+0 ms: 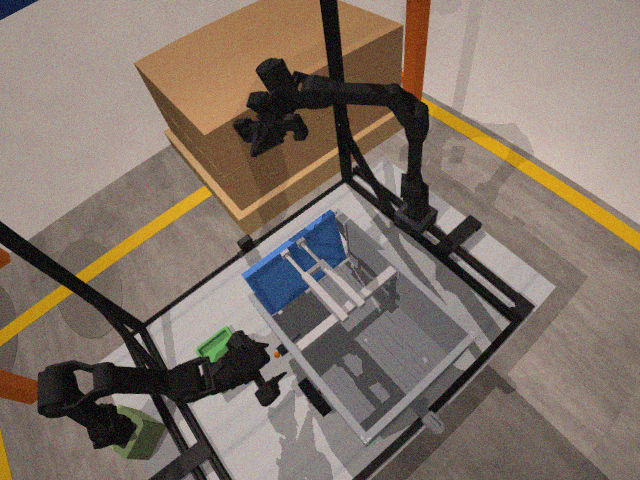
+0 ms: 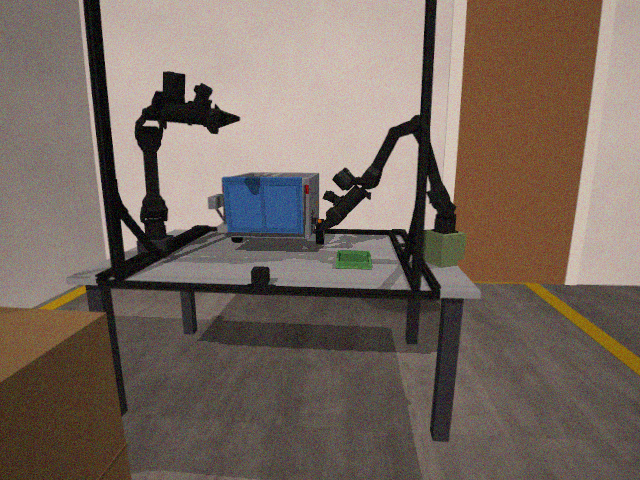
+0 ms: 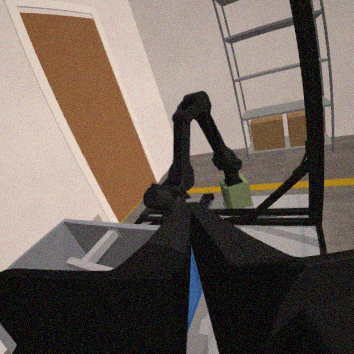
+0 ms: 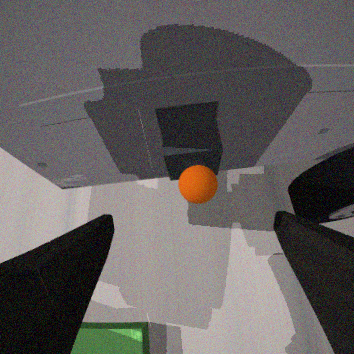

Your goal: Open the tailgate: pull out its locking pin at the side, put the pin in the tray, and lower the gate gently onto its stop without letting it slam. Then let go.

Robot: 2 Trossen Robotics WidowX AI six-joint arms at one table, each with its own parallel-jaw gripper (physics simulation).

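Places are measured from the left arm's base along level axes (x ahead, y left, z up), in centimetres.
Where they show: left gripper, fingertip midpoint: (image 1: 252, 156) (image 2: 239, 118) (image 3: 187, 210); right gripper, fingertip midpoint: (image 1: 276, 358) (image 2: 321, 229) (image 4: 194, 221); left arm's base, origin of the base link: (image 1: 416, 211) (image 2: 155, 237); right arm's base, origin of the base link: (image 1: 121, 430) (image 2: 444, 231) (image 3: 232, 180).
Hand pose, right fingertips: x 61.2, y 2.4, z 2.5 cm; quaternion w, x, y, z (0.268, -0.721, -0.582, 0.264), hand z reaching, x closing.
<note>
Things, the pixels of their top centre, and the offset from my right fingertips. "spot": a spot on its surface instead.
- green tray, middle of its top: (image 1: 223, 357) (image 2: 353, 256) dx +10.7, dy -13.8, dz -6.6 cm
- grey bed, surface spot: (image 1: 418, 386) spot: dx -14.8, dy +30.9, dz +19.3 cm
The blue tailgate (image 1: 279, 284) (image 2: 263, 206) stands upright at the end of the grey bed; a sliver of blue (image 3: 194, 295) shows between the left fingers. The pin's orange knob (image 1: 277, 354) (image 2: 320, 221) (image 4: 198, 184) sticks out from a dark block at the bed's side; its shaft is hidden. The green tray (image 1: 214, 345) (image 2: 354, 259) (image 4: 112, 341) lies on the table and shows no pin. My left gripper (image 1: 253, 152) (image 2: 238, 118) (image 3: 187, 210) is shut and empty, high above the tailgate's level. My right gripper (image 1: 276, 360) (image 4: 194, 221) is open, its fingers on either side of the knob, not gripping it.
The grey bed (image 1: 418, 386) has pale bars (image 1: 315, 286) across its top. Black frame posts (image 1: 336, 67) (image 2: 428, 67) rise at the table's edges. A green block (image 1: 142, 434) (image 2: 445, 249) stands by the right arm's base. A large brown box (image 1: 268, 46) stands beyond the table.
</note>
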